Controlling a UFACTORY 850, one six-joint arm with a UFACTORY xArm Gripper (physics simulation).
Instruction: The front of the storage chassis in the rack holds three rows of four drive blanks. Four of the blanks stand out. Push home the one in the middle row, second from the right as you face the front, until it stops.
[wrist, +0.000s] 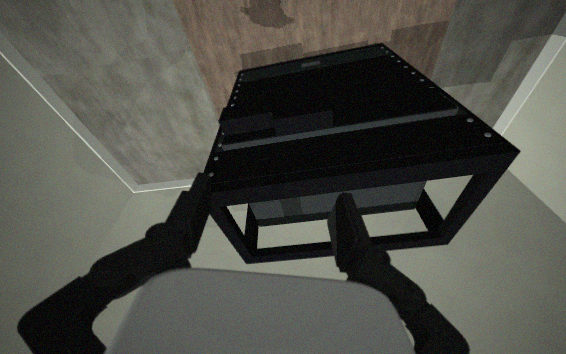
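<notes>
You'd find my gripper in the picture, and a black rack along with it.
</notes>
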